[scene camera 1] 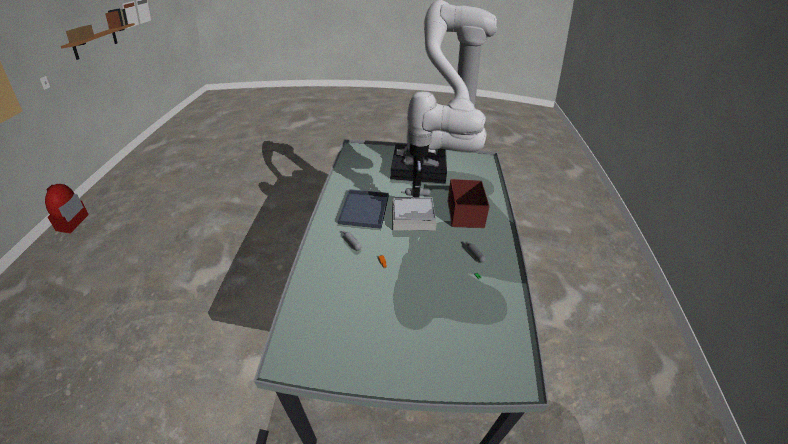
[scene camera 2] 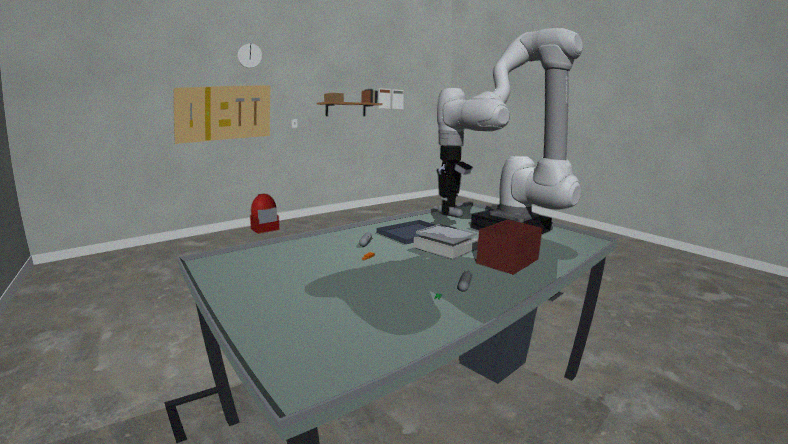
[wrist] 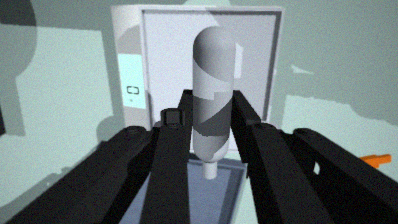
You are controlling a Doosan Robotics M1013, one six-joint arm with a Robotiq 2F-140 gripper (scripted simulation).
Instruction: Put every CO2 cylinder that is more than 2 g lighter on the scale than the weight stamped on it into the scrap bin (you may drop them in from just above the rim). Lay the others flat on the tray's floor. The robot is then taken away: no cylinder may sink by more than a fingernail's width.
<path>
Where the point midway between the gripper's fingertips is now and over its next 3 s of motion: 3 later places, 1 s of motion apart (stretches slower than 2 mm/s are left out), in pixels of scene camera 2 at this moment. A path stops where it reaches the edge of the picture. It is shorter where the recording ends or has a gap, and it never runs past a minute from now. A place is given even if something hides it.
My gripper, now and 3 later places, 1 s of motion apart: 448,214; 446,231; 447,212; 455,191
</path>
